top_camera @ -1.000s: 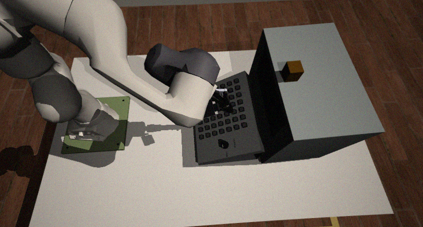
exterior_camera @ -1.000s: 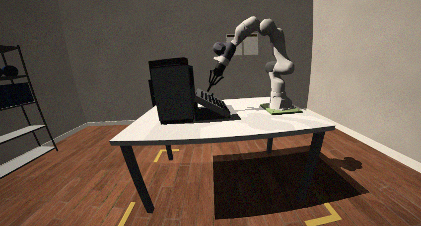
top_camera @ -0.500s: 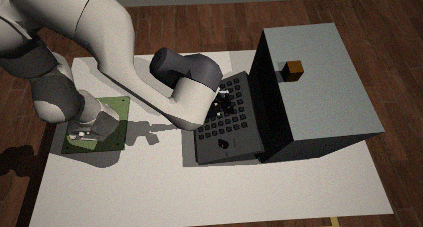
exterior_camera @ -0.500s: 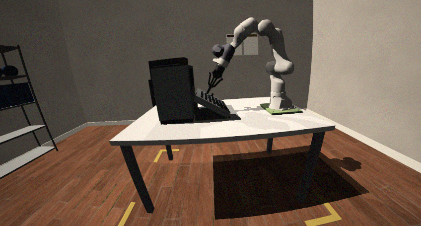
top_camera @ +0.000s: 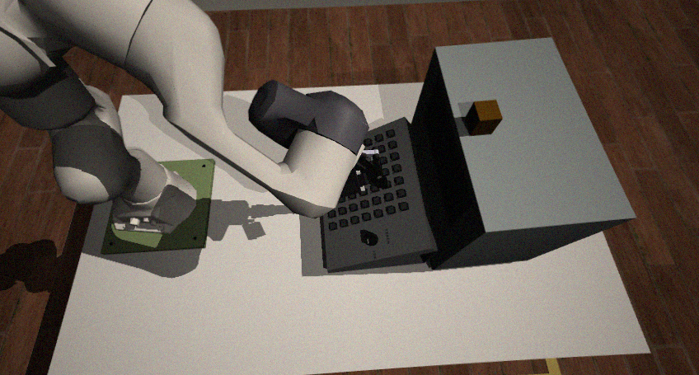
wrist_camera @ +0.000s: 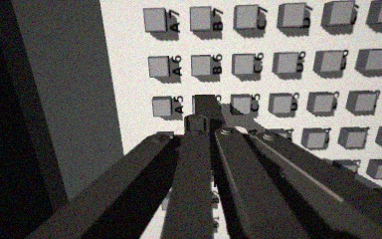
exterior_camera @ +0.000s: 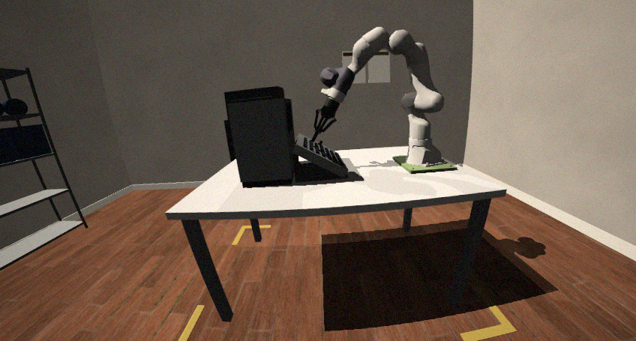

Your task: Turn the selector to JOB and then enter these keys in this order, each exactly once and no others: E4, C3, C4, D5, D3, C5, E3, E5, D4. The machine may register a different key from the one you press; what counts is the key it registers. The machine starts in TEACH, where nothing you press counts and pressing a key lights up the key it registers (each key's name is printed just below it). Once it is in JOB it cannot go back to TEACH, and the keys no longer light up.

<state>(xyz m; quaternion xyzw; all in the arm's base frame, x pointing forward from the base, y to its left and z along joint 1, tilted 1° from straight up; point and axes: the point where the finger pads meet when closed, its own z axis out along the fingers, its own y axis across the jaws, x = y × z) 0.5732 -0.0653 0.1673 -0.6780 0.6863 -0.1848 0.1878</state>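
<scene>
Right now the key C5 is 60 mm below my hand. Round my hand: a5 key 50 mm ahead, 20 mm below; then c6 key 60 mm below, 30 mm to the right; then a7 key 70 mm to the right, 50 mm ahead, 20 mm below.
</scene>
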